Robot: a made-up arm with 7 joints. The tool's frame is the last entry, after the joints.
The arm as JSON. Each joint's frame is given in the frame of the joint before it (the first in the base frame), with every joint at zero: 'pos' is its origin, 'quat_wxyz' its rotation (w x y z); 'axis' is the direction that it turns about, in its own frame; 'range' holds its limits. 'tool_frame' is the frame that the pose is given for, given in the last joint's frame.
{
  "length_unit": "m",
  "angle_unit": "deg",
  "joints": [
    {
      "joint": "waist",
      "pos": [
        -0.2,
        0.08,
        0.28
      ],
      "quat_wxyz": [
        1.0,
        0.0,
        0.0,
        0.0
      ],
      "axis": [
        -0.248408,
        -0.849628,
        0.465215
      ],
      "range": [
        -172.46,
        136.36
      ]
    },
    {
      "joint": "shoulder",
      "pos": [
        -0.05,
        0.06,
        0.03
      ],
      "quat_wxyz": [
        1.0,
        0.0,
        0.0,
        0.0
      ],
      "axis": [
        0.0,
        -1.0,
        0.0
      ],
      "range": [
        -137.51,
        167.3
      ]
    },
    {
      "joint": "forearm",
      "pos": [
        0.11,
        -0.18,
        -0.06
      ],
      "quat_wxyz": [
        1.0,
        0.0,
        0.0,
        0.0
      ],
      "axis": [
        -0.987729,
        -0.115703,
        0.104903
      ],
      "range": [
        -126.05,
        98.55
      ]
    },
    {
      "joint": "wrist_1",
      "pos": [
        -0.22,
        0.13,
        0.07
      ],
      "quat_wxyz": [
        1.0,
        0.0,
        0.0,
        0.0
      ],
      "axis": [
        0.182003,
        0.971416,
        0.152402
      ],
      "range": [
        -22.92,
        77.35
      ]
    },
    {
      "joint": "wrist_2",
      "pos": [
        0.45,
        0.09,
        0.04
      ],
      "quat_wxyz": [
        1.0,
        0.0,
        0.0,
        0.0
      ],
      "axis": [
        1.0,
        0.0,
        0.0
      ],
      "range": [
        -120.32,
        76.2
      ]
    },
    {
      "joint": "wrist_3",
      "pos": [
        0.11,
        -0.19,
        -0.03
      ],
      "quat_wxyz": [
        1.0,
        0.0,
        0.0,
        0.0
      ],
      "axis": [
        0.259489,
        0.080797,
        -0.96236
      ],
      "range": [
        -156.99,
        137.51
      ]
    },
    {
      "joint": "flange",
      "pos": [
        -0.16,
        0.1,
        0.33
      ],
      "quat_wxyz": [
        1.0,
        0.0,
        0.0,
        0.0
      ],
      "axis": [
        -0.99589,
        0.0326,
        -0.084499
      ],
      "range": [
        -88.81,
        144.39
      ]
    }
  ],
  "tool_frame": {
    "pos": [
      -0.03,
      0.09,
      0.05
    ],
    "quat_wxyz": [
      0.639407,
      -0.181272,
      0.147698,
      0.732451
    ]
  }
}
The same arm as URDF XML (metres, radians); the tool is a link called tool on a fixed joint. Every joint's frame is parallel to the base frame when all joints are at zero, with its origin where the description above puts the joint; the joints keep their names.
<robot name="arm">
  <joint name="tool_joint" type="fixed">
    <parent link="link7"/>
    <child link="tool"/>
    <origin xyz="-0.03 0.09 0.05" rpy="-0.0173 0.4717 1.7021"/>
  </joint>
  <joint name="flange" type="revolute">
    <parent link="link6"/>
    <child link="link7"/>
    <origin xyz="-0.16 0.1 0.33"/>
    <axis xyz="-0.99589 0.0326 -0.084499"/>
    <limit lower="-1.55" upper="2.5201"/>
  </joint>
  <joint name="wrist_3" type="revolute">
    <parent link="link5"/>
    <child link="link6"/>
    <origin xyz="0.11 -0.19 -0.03"/>
    <axis xyz="0.259489 0.080797 -0.96236"/>
    <limit lower="-2.74" upper="2.4"/>
  </joint>
  <joint name="wrist_2" type="revolute">
    <parent link="link4"/>
    <child link="link5"/>
    <origin xyz="0.45 0.09 0.04"/>
    <axis xyz="1 0 0"/>
    <limit lower="-2.1" upper="1.3299"/>
  </joint>
  <joint name="wrist_1" type="revolute">
    <parent link="link3"/>
    <child link="link4"/>
    <origin xyz="-0.22 0.13 0.07"/>
    <axis xyz="0.182003 0.971416 0.152402"/>
    <limit lower="-0.4" upper="1.35"/>
  </joint>
  <joint name="forearm" type="revolute">
    <parent link="link2"/>
    <child link="link3"/>
    <origin xyz="0.11 -0.18 -0.06"/>
    <axis xyz="-0.987729 -0.115703 0.104903"/>
    <limit lower="-2.2" upper="1.72"/>
  </joint>
  <joint name="shoulder" type="revolute">
    <parent link="link1"/>
    <child link="link2"/>
    <origin xyz="-0.05 0.06 0.03"/>
    <axis xyz="0 -1 0"/>
    <limit lower="-2.4" upper="2.9199"/>
  </joint>
  <joint name="waist" type="revolute">
    <parent link="base"/>
    <child link="link1"/>
    <origin xyz="-0.2 0.08 0.28"/>
    <axis xyz="-0.248408 -0.849628 0.465215"/>
    <limit lower="-3.01" upper="2.3799"/>
  </joint>
  <link name="base"/>
  <link name="link1"/>
  <link name="link2"/>
  <link name="link3"/>
  <link name="link4"/>
  <link name="link5"/>
  <link name="link6"/>
  <link name="link7"/>
  <link name="tool"/>
</robot>

